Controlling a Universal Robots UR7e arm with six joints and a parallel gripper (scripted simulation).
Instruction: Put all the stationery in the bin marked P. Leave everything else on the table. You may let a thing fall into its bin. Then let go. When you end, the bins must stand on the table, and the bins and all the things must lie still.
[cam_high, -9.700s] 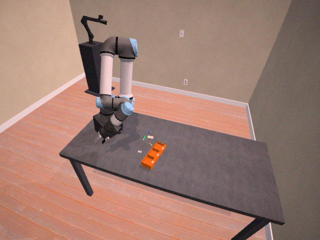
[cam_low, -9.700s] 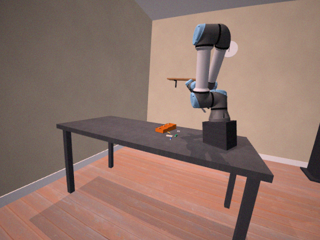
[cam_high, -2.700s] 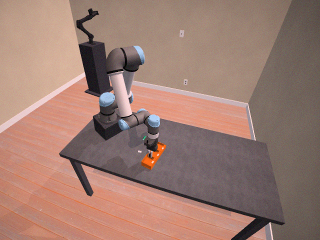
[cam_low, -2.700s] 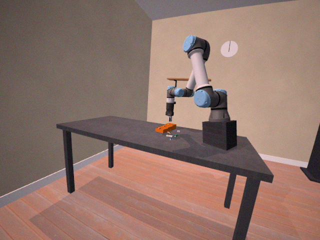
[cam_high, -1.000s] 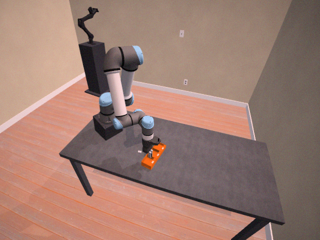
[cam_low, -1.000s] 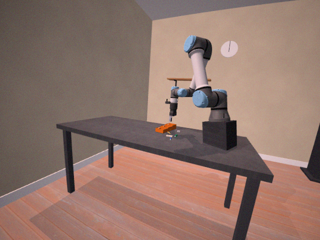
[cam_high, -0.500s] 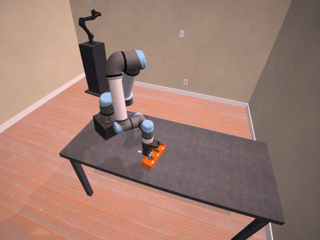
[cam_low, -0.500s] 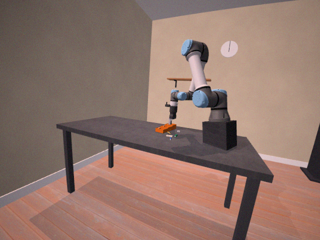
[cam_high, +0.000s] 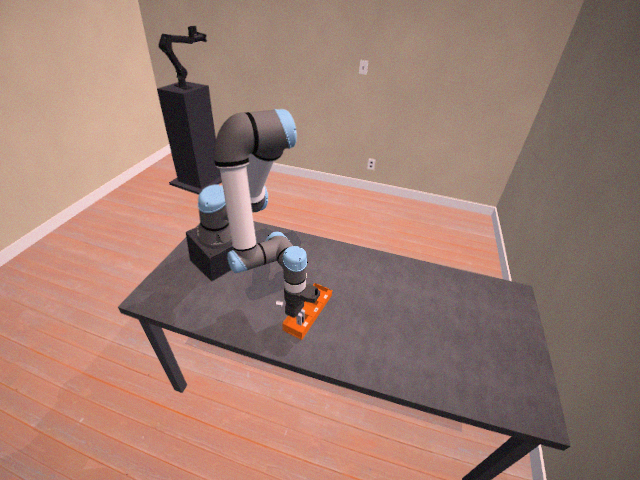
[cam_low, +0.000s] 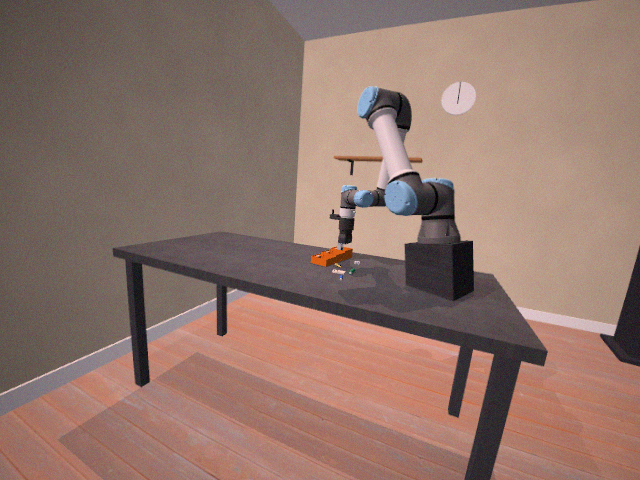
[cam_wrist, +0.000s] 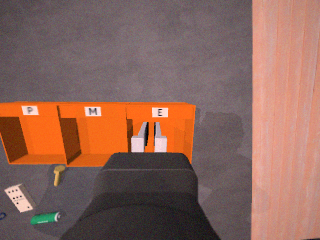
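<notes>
The orange three-part bin is 70 mm to the left of my hand and 10 mm below it. Round my hand: yellow bolt 80 mm behind, 160 mm to the left, 30 mm below; then white domino 130 mm behind, 240 mm to the left, 30 mm below; then green marker 170 mm behind, 200 mm to the left, 30 mm below.
</notes>
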